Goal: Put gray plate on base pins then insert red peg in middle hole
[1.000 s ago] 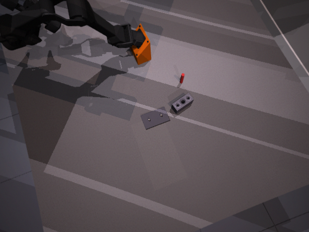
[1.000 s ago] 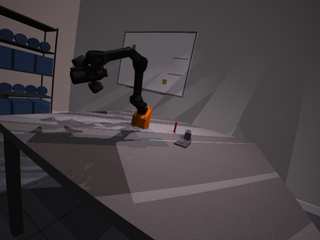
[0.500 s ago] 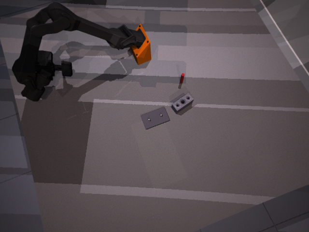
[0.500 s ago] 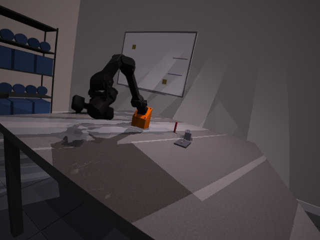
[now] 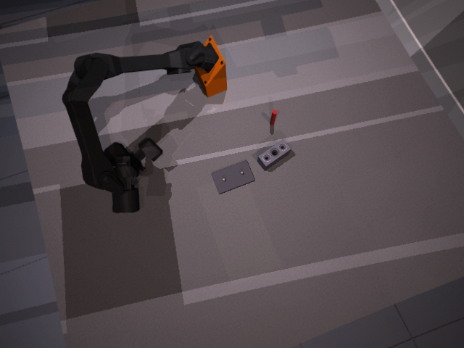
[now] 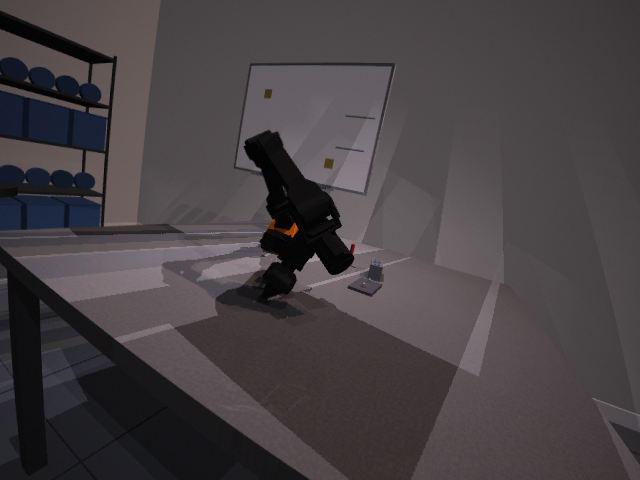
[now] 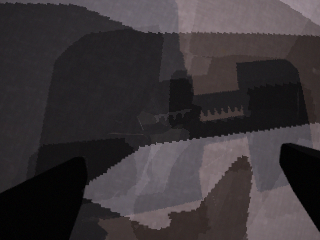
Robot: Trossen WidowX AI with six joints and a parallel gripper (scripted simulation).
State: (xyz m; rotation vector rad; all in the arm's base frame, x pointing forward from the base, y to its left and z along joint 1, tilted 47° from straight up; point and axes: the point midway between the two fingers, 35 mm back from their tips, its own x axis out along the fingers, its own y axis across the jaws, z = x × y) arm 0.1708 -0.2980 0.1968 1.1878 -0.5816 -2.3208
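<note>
The gray plate lies 190 mm ahead of my gripper tip, 390 mm to the left of it and 30 mm above it. Also, from my gripper tip: dark flat base 190 mm ahead, 250 mm to the left; then red peg 80 mm ahead, 450 mm to the left, 30 mm above.
</note>
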